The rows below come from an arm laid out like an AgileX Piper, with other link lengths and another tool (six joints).
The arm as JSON. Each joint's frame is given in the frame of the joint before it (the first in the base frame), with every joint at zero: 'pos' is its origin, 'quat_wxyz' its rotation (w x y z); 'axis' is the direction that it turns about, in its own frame. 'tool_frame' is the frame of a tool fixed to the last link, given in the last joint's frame.
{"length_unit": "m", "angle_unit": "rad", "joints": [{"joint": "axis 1", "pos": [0.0, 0.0, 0.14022], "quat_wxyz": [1.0, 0.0, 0.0, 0.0], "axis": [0.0, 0.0, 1.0]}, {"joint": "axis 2", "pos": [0.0, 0.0, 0.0], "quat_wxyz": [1.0, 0.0, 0.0, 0.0], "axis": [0.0, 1.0, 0.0]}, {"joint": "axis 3", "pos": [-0.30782, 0.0, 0.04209], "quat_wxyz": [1.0, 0.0, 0.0, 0.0], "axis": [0.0, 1.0, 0.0]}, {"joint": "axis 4", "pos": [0.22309, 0.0, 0.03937], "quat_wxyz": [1.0, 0.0, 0.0, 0.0], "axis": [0.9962, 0.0, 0.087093]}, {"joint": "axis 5", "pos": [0.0, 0.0, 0.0], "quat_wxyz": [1.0, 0.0, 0.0, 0.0], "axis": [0.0, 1.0, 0.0]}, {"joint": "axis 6", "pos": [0.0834, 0.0, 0.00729], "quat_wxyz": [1.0, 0.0, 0.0, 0.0], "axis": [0.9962, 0.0, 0.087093]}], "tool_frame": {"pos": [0.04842, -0.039, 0.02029], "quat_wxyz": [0.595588, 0.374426, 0.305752, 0.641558]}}
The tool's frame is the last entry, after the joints.
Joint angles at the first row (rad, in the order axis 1, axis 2, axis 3, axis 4, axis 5, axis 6):
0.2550, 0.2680, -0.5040, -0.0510, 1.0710, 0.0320
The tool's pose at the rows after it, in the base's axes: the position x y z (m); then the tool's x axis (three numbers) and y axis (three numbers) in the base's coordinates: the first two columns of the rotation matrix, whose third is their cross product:
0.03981 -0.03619 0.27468 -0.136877 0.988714 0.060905 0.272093 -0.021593 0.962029
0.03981 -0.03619 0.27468 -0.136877 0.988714 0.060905 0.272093 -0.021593 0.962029
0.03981 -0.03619 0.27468 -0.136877 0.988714 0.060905 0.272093 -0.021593 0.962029
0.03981 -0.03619 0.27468 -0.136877 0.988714 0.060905 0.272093 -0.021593 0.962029
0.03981 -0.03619 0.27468 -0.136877 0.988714 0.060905 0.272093 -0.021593 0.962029
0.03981 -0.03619 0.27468 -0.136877 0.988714 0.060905 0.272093 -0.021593 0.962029
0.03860 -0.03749 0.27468 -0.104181 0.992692 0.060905 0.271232 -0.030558 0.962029
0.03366 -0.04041 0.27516 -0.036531 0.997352 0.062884 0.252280 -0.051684 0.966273
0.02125 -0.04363 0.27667 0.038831 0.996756 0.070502 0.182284 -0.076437 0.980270
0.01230 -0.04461 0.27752 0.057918 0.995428 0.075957 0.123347 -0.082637 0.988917
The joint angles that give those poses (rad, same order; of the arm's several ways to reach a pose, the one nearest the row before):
0.2550, 0.2680, -0.5040, -0.0510, 1.0710, 0.0320
0.2550, 0.2680, -0.5040, -0.0510, 1.0710, 0.0320
0.2550, 0.2680, -0.5040, -0.0510, 1.0710, 0.0320
0.2550, 0.2680, -0.5040, -0.0510, 1.0710, 0.0320
0.2550, 0.2680, -0.5040, -0.0510, 1.0710, 0.0320
0.2550, 0.2680, -0.5040, -0.0510, 1.0710, 0.0320
0.2221, 0.2680, -0.5040, -0.0511, 1.0710, 0.0321
0.1531, 0.2510, -0.5040, -0.0510, 1.0710, 0.0321
0.0730, 0.1840, -0.5040, -0.0510, 1.0710, 0.0320
0.0500, 0.1260, -0.5040, -0.0520, 1.0710, 0.0320

